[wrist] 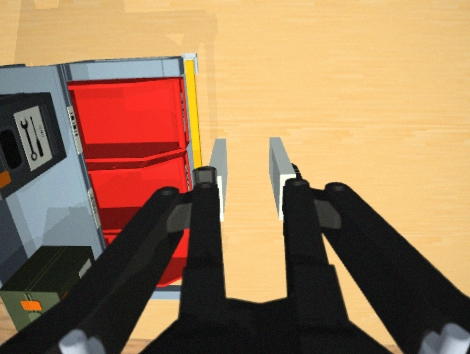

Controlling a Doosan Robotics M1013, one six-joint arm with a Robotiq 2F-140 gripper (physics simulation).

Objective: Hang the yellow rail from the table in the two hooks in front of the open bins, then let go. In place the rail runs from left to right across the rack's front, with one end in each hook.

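Frame: origin at the arm's base, x left, y back, z up, level; metres.
Where they show: gripper, fingertip midpoint: [248,155].
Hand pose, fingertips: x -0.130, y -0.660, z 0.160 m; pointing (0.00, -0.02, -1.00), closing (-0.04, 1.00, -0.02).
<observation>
After its pixels a point has its place.
The yellow rail [193,110] @(x -0.120, y -0.731, z -0.033 m) lies along the front of the blue-grey rack [125,69] @(x -0.173, y -0.808, z -0.013 m), beside the open red bins [130,112] @(x -0.104, y -0.837, z -0.089 m). Its upper end in the wrist view is at a light grey hook [194,61] @(x -0.182, y -0.726, z -0.030 m). The rail's lower part is hidden behind the left finger, and the other hook does not show. My gripper [248,155] @(x -0.130, y -0.660, z 0.160 m) is open, its fingers partly apart with nothing between them. It is over the table to the right of the rail in the view, with the left finger appearing close to the rail.
A dark case [52,115] @(x -0.123, y -0.895, z 0.013 m) with a tool label is on the rack at the left. A green box [55,272] @(x 0.075, y -0.909, z 0.064 m) with an orange latch is at the lower left, partly behind the gripper's linkage. The wooden table top [350,100] @(x -0.126, y -0.506, z -0.098 m) extends to the right of the rack.
</observation>
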